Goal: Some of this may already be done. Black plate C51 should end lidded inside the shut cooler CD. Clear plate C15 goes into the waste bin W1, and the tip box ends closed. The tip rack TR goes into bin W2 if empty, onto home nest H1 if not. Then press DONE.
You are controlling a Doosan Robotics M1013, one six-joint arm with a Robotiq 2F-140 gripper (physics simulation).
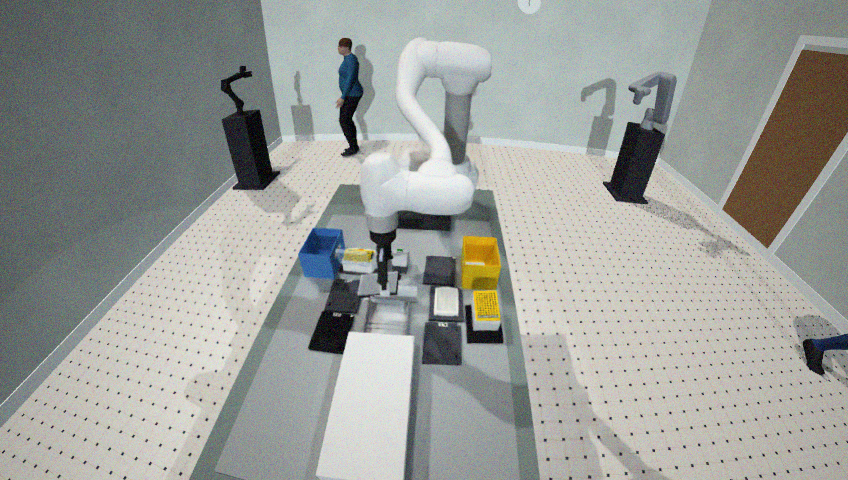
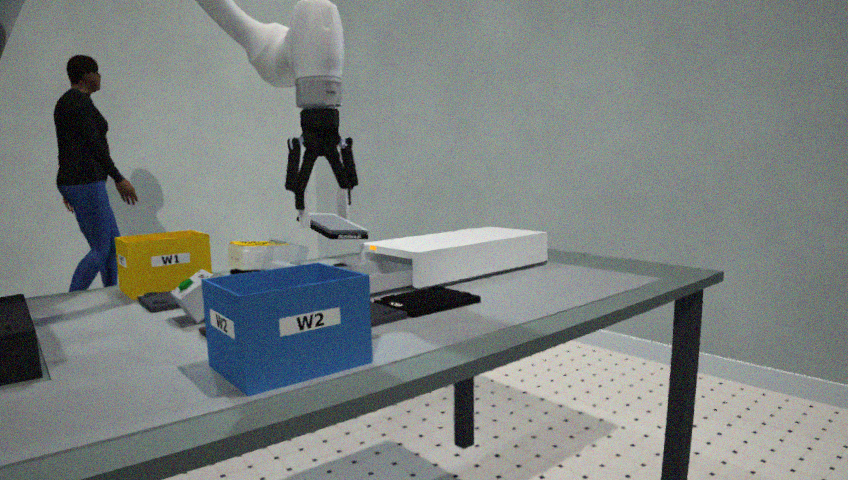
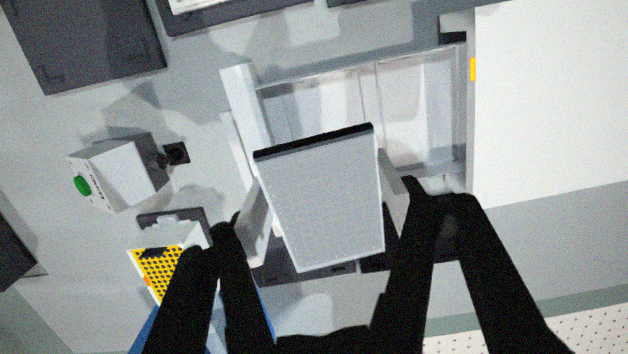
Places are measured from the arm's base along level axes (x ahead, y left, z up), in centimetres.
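Pixels of known places: gripper, fingertip midpoint: [image 1: 386, 285] [image 2: 325, 225] [image 3: 322, 179].
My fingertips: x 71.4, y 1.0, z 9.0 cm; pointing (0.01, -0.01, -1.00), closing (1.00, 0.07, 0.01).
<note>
Ahead of a thing's pixels: the offset from my fingertips to its top centre. "spot": to the spot under its first point.
My gripper [image 1: 385, 290] [image 2: 324, 214] [image 3: 322, 179] is shut on a black plate with a grey-looking lid {dy -2.8, dx +0.1, dz +2.8 cm} [image 1: 370, 284] [image 2: 339, 227] [image 3: 325, 200], level above the front of the open cooler drawer {spot: dy +3.0, dx +12.3, dz -13.1 cm} [image 3: 420, 90]. The cooler [image 1: 370, 404] [image 2: 482, 249] [image 3: 550, 100] is a white box. A whitish plate {dy +19.7, dx -6.7, dz -11.8 cm} [image 1: 446, 300] sits on a dark nest. A pale item {dy +30.8, dx -23.5, dz -12.6 cm} [image 1: 474, 262] lies in yellow bin W1 {dy +31.8, dx -24.6, dz -2.4 cm} [image 1: 480, 276] [image 2: 163, 276]. Two yellow-topped boxes stand at left [image 1: 358, 261] [image 3: 160, 265] and right [image 1: 486, 312] [image 2: 246, 256]; which is rack TR is unclear. The green button {dy -0.1, dx -28.2, dz -7.0 cm} [image 2: 193, 281] [image 3: 82, 185] is on a tilted box.
Blue bin W2 {dy -31.8, dx -23.7, dz -2.4 cm} [image 1: 321, 261] [image 2: 291, 339] stands beside the left yellow-topped box. Dark nests {spot: dy +16.7, dx -23.8, dz -13.2 cm} [image 1: 440, 270] {spot: dy +19.4, dx +12.0, dz -13.3 cm} [image 1: 442, 344] {spot: dy -18.4, dx -5.7, dz -13.2 cm} [image 1: 343, 295] lie around the drawer. A black nest {dy -18.2, dx +11.1, dz -12.7 cm} [image 1: 329, 334] [image 2: 428, 300] lies left of the cooler. A person [image 1: 349, 89] stands behind the robot.
</note>
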